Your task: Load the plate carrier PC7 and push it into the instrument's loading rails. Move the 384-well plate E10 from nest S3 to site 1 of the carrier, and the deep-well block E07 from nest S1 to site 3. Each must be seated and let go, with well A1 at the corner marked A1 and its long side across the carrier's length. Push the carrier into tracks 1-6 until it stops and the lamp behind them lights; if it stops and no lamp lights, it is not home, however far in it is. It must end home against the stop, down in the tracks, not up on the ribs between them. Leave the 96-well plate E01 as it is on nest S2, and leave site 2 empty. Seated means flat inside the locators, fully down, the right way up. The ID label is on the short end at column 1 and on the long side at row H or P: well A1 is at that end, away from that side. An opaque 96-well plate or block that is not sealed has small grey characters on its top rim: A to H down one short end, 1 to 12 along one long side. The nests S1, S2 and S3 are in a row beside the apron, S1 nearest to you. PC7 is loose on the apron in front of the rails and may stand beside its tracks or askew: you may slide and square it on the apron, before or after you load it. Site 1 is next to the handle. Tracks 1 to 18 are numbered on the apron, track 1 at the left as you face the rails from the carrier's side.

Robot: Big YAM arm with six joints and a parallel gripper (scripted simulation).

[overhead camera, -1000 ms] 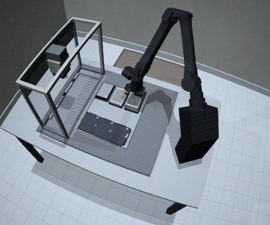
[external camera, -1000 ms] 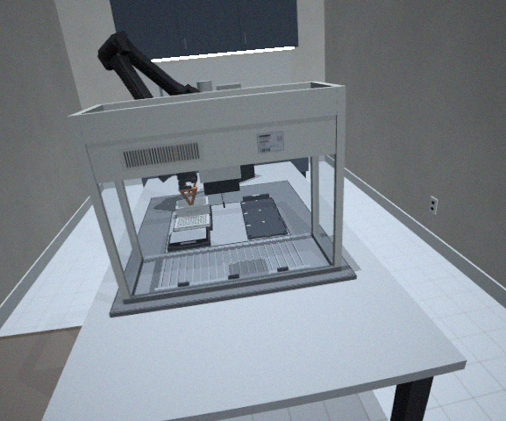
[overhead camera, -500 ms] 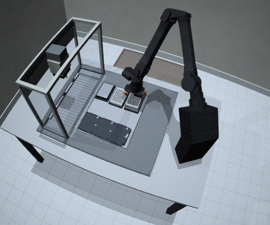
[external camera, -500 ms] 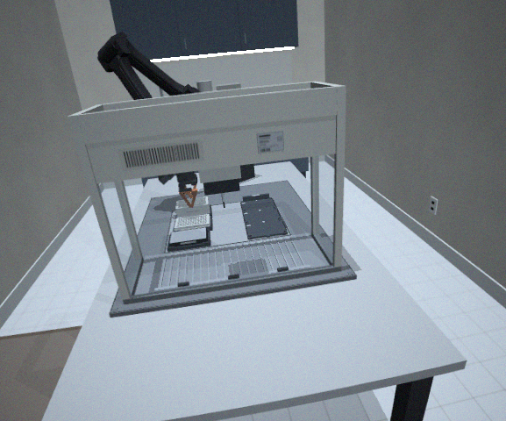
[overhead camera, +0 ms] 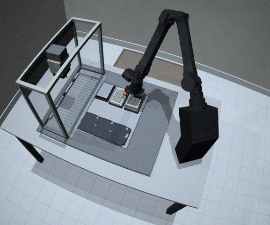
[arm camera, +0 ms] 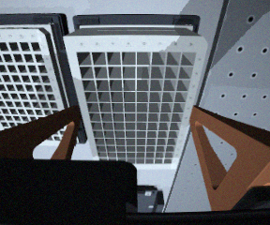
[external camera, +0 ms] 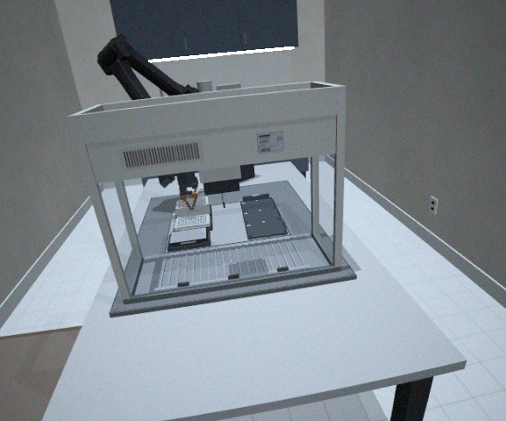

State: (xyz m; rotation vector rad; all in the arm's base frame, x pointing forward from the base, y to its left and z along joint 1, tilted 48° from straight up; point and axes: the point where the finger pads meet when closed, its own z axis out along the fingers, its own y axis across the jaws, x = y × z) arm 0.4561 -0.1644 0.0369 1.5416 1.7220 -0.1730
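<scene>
The nest S1 is 40 mm below my hand. The rest, counted from my hand: dark carrier PC7 (250 mm to the left, 130 mm ahead, 30 mm below); dark nest S3 (220 mm ahead, 40 mm below, 30 mm to the right).
</scene>
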